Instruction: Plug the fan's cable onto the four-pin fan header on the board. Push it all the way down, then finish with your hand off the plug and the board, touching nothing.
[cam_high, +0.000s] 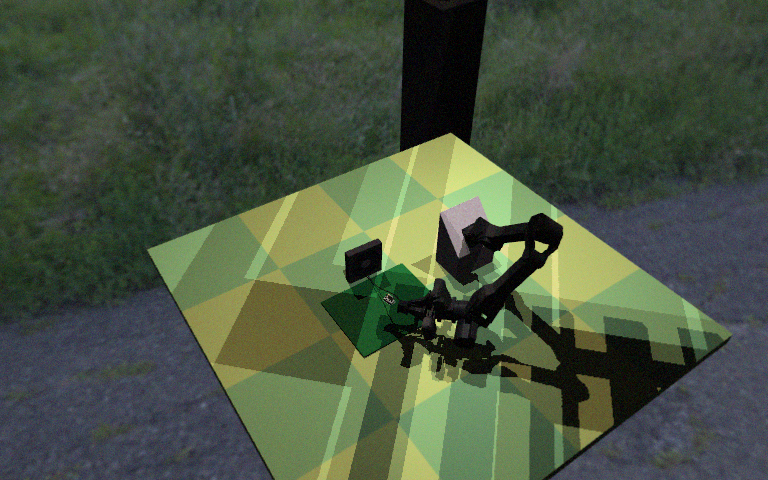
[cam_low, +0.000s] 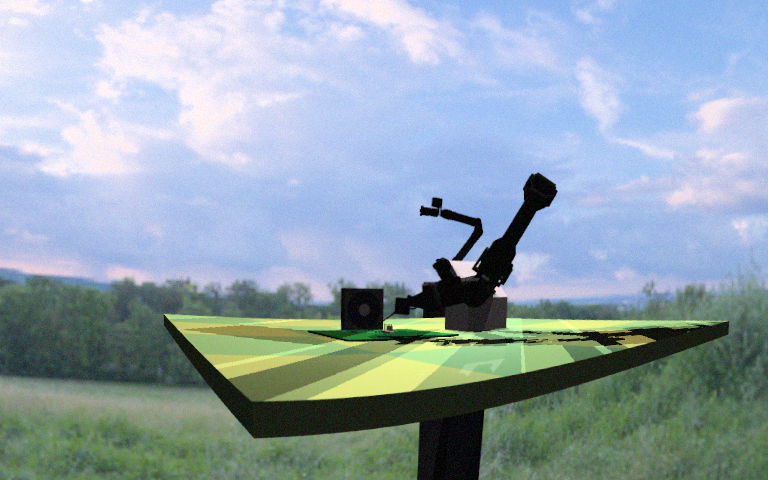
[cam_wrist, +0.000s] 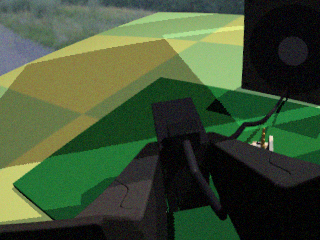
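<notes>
Now: the green board 10 cm below my gripper tip, 9 cm to the right of it and 1 cm ahead of it. From my gripper tip the other things lie so: black plug: 1 cm below; black fan: 23 cm to the right, 3 cm below, 2 cm behind.
</notes>
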